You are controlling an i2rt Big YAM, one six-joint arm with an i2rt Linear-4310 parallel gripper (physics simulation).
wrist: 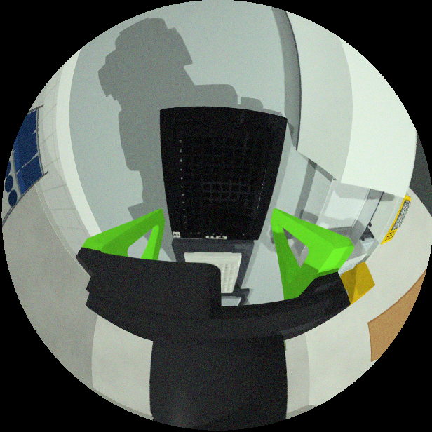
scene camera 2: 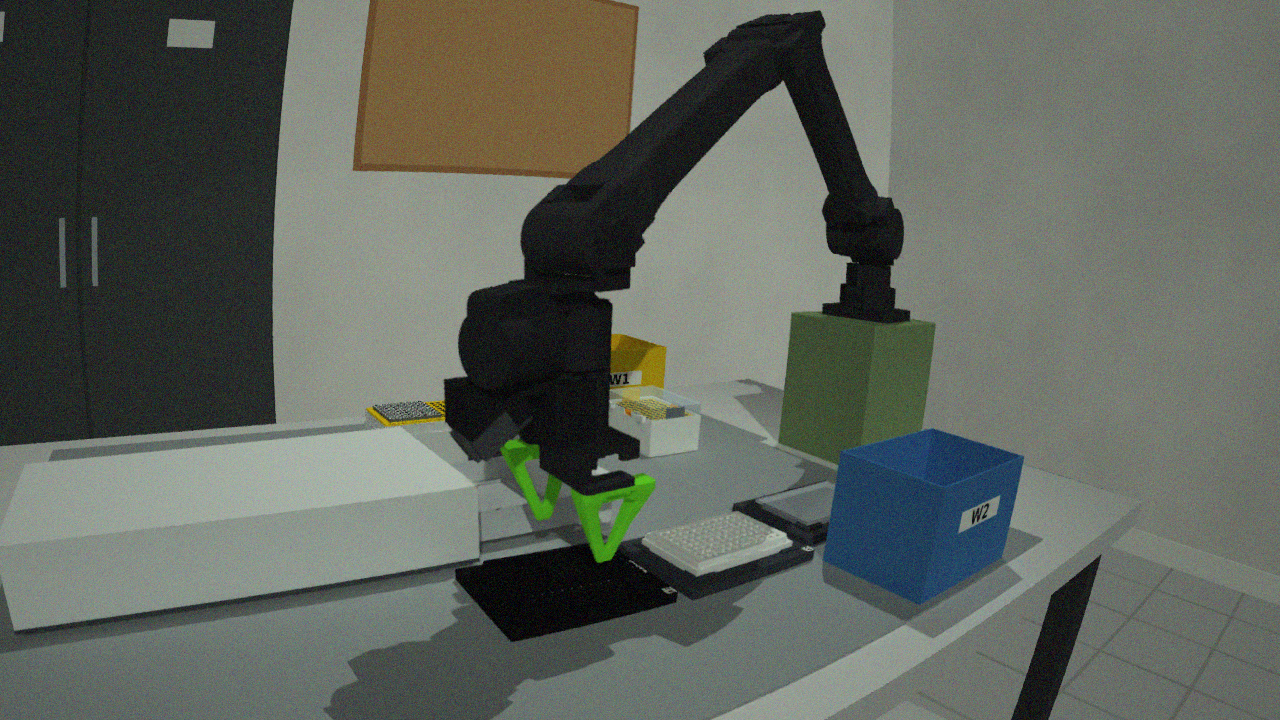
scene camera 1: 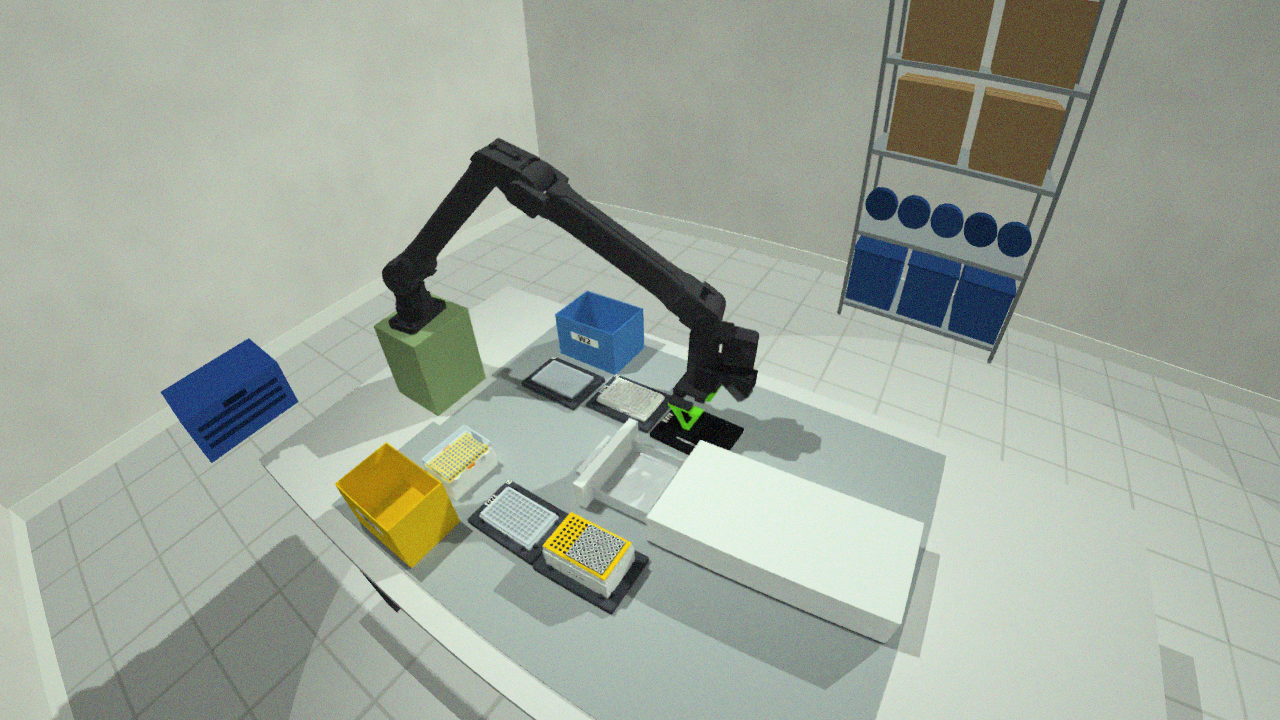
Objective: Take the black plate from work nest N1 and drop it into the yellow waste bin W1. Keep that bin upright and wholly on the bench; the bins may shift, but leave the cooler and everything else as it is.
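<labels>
You can see the gripper in scene camera 1 (696, 414), and it's there in the wrist view and in scene camera 2 as well. On the gripper, (wrist: 184, 289) and (scene camera 2: 543, 457) are the same spot. There's a yellow waste bin W1 too, which shows in the wrist view (357, 281), in scene camera 1 and in scene camera 2. For that yellow waste bin W1, (scene camera 2: 634, 362) and (scene camera 1: 406, 463) are one and the same spot.
</labels>
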